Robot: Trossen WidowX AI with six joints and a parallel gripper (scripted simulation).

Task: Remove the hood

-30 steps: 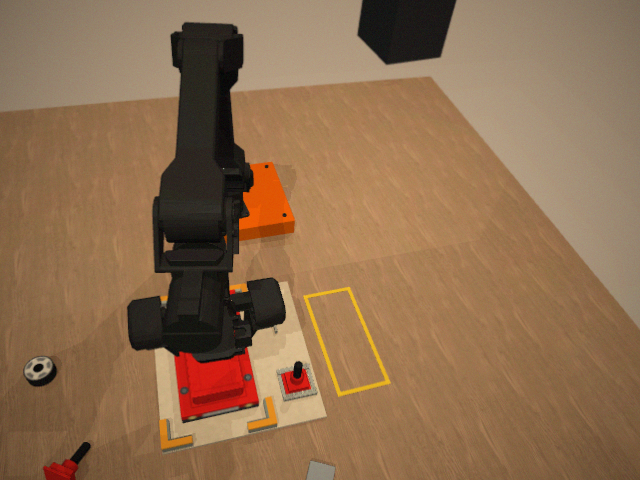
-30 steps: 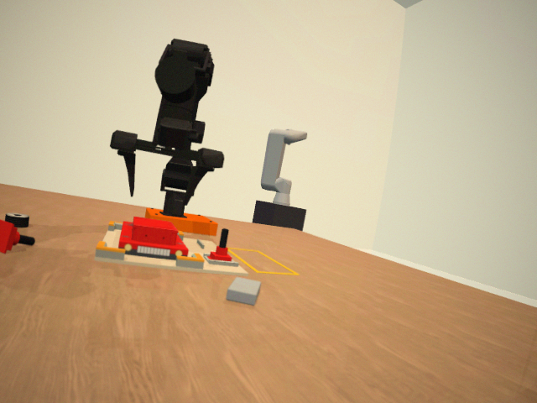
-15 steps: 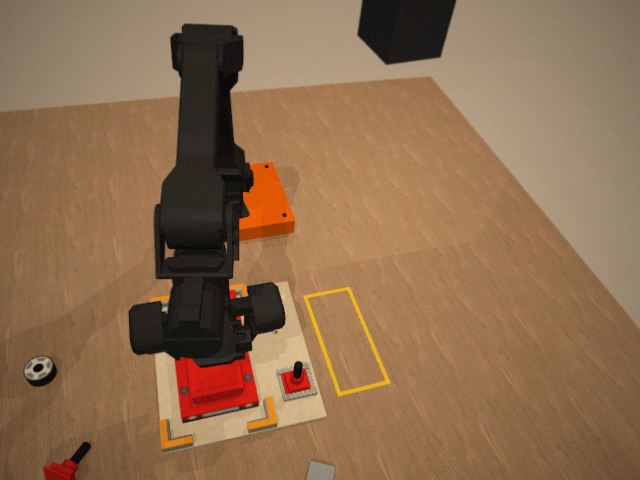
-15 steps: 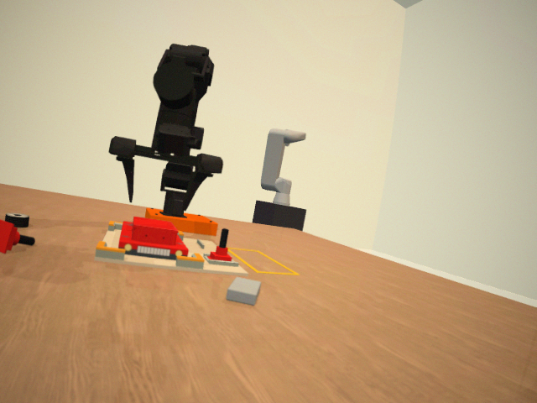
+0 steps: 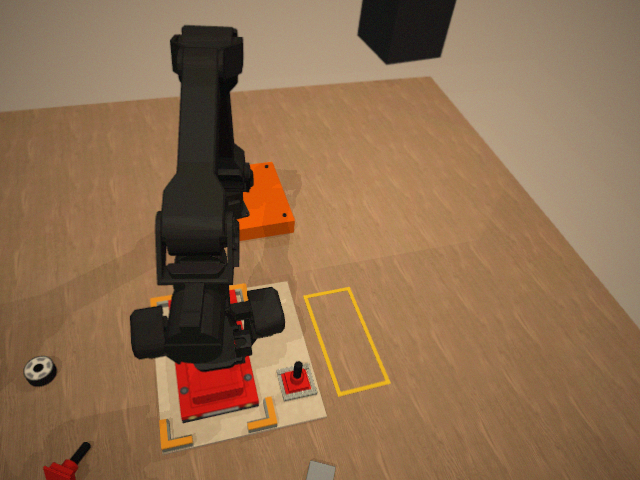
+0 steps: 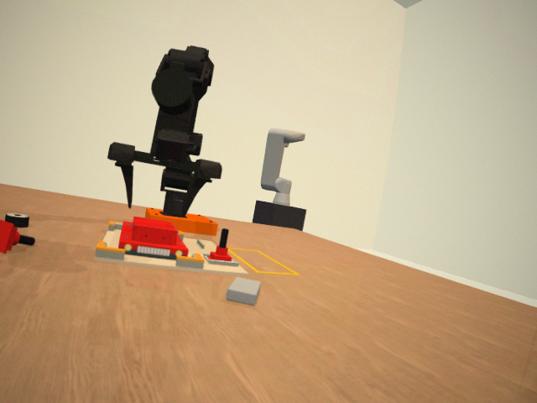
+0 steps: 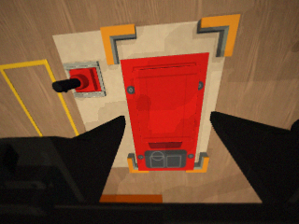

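Right now my gripper tip is 3 cm above the hood. The rest, counted from my gripper tip: black wheel: 23 cm to the right, 10 cm behind, 6 cm below.
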